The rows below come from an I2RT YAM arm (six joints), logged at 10 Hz.
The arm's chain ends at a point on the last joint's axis. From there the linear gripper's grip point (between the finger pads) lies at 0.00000 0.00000 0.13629 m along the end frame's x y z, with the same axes.
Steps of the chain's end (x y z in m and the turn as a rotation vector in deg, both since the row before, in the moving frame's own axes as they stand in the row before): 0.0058 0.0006 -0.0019 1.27 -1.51 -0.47; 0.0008 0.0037 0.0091 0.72 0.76 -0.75; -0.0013 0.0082 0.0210 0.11 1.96 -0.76; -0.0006 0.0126 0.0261 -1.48 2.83 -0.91; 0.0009 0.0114 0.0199 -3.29 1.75 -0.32; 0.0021 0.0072 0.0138 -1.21 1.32 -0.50; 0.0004 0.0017 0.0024 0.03 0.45 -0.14; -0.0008 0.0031 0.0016 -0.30 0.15 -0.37; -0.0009 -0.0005 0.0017 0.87 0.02 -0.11; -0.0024 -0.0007 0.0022 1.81 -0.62 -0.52
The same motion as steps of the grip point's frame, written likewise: 0.0022 -0.0024 -0.0020 1.27 -1.51 -0.47; 0.0026 0.0020 0.0091 0.72 0.76 -0.75; 0.0034 0.0079 0.0209 0.11 1.96 -0.76; 0.0062 0.0161 0.0259 -1.48 2.83 -0.91; 0.0051 0.0192 0.0196 -3.29 1.75 -0.32; 0.0053 0.0101 0.0137 -1.21 1.32 -0.50; 0.0015 0.0016 0.0024 0.03 0.45 -0.14; -0.0004 0.0038 0.0016 -0.30 0.15 -0.37; -0.0009 -0.0026 0.0017 0.87 0.02 -0.11; -0.0039 -0.0050 0.0021 1.81 -0.62 -0.52
